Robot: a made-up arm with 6 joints.
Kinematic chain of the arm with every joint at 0, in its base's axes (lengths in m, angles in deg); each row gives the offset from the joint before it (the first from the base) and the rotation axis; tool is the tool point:
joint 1: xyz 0 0 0.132 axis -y
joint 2: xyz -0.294 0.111 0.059 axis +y
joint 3: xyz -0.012 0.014 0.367 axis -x
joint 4: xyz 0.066 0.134 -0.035 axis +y
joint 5: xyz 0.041 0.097 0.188 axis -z
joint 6: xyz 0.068 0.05 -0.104 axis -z
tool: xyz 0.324 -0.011 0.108
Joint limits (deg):
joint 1: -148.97..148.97
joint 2: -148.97..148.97
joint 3: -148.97..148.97
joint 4: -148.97..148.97
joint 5: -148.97..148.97
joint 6: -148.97..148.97
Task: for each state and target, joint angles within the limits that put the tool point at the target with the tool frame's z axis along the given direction. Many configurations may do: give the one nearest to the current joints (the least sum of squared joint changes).
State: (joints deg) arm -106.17 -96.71 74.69 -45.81 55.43 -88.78
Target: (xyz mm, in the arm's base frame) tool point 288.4 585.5 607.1 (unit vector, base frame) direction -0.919 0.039 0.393
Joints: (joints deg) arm -144.52 -122.35 66.13 -87.56 69.43 -77.30
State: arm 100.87 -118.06 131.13 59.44 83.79 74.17
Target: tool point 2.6 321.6 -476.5 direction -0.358 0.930 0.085
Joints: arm 81.84 -110.50 99.73 19.36 73.89 69.06
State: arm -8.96 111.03 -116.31 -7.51 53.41 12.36
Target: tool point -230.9 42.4 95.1 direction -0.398 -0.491 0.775
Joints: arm -17.23 95.57 -143.65 -34.07 53.75 10.93
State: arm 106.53 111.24 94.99 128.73 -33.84 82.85
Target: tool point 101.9 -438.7 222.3 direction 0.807 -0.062 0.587
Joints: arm 118.53 85.36 128.78 94.56 -54.25 37.36
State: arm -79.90 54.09 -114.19 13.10 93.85 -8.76
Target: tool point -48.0 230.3 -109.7 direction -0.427 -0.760 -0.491
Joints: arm -65.25 59.13 -95.65 40.24 72.10 -26.32
